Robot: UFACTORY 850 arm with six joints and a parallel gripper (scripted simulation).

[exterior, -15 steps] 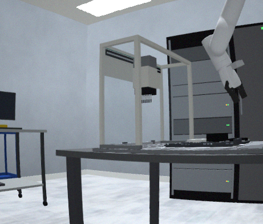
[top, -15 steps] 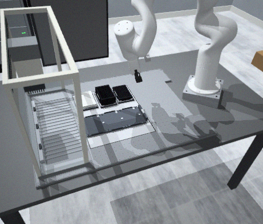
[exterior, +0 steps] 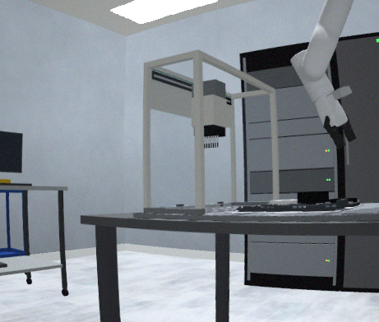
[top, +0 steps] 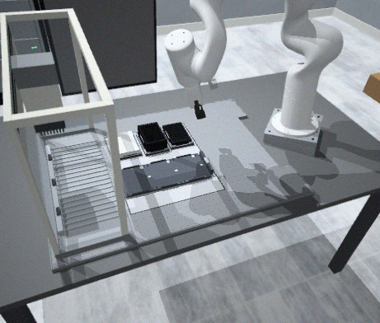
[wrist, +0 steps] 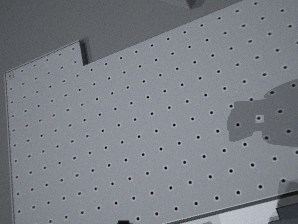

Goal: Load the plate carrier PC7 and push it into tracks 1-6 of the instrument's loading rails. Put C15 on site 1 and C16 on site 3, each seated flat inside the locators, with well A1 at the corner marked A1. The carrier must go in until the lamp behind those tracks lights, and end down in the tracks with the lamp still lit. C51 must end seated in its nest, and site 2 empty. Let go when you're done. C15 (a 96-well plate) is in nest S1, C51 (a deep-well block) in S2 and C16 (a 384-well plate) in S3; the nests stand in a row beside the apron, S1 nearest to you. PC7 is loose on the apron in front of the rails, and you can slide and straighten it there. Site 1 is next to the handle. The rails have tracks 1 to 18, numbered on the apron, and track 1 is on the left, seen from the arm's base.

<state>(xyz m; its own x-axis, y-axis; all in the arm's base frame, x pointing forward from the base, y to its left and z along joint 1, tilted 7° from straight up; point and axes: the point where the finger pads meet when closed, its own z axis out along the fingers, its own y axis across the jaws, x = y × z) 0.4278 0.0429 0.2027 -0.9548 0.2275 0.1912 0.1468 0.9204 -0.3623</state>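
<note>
Now: the nest S3 27 cm ahead of my hand, 21 cm below it and 8 cm to the right of it. From my hand the other things lie so: plate carrier PC7: 20 cm below, 15 cm ahead, 11 cm to the left; plate C15: 19 cm below, 10 cm to the right, 5 cm ahead; nest S1: 21 cm below, 10 cm to the right, 5 cm ahead.
</note>
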